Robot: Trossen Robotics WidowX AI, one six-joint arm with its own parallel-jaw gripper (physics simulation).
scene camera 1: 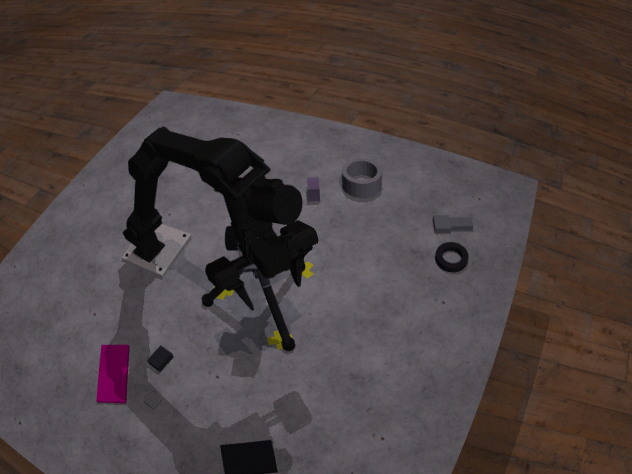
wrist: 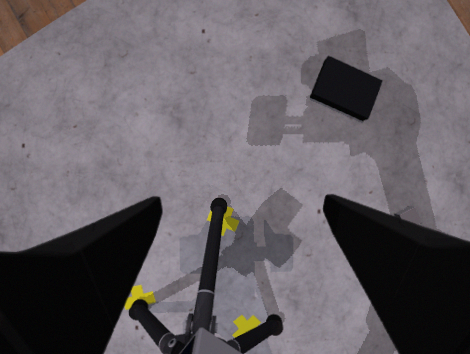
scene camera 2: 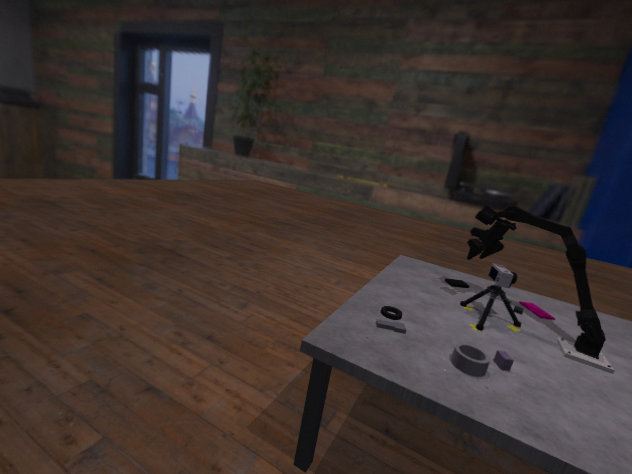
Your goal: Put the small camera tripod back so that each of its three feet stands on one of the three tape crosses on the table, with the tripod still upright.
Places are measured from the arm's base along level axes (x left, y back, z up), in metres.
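Pixels of known places: gripper, fingertip midpoint: (scene camera 1: 275,297) (wrist: 243,203) (scene camera 2: 474,258); arm's base at its link origin: (scene camera 1: 148,249) (scene camera 2: 586,351).
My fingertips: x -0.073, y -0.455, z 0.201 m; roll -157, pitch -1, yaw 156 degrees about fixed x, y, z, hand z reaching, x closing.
Ahead of a thing's pixels: the offset from my fingertips to its top centre.
The black tripod @[dx +0.086, dy +0.152, dz +0.020 m] (scene camera 1: 275,311) (scene camera 2: 495,291) (wrist: 210,260) stands upright, with a small white camera (scene camera 2: 501,275) on top. Three yellow tape crosses lie under it. One cross @[dx +0.040, dy +0.041, dz -0.214 m] (scene camera 1: 279,339) (scene camera 2: 467,308) (wrist: 230,223) is partly beside its foot. A second cross (scene camera 1: 307,269) (scene camera 2: 474,327) (wrist: 140,297) touches its foot at the edge in the wrist view. The third cross @[dx +0.081, dy +0.222, dz -0.214 m] (scene camera 1: 224,293) (scene camera 2: 514,329) (wrist: 246,324), nearest the arm base, lies inward of its foot. My gripper (scene camera 1: 275,296) (scene camera 2: 475,256) (wrist: 243,203) is open and empty, above the tripod; the arm hides the camera in scene view 1.
A magenta slab @[dx -0.250, dy +0.294, dz -0.206 m] (scene camera 1: 113,373) (scene camera 2: 537,310), a small dark block @[dx -0.150, dy +0.224, dz -0.199 m] (scene camera 1: 160,358) and a black box @[dx -0.237, dy -0.070, dz -0.199 m] (scene camera 1: 248,457) (wrist: 347,89) lie around the tripod. A grey ring @[dx +0.533, dy +0.127, dz -0.166 m] (scene camera 1: 361,187) (scene camera 2: 470,361), purple block @[dx +0.439, dy +0.211, dz -0.174 m] (scene camera 1: 313,190), black ring @[dx +0.417, dy -0.177, dz -0.199 m] (scene camera 1: 442,265) and grey stepped piece @[dx +0.518, dy -0.139, dz -0.199 m] (scene camera 1: 442,223) lie farther off.
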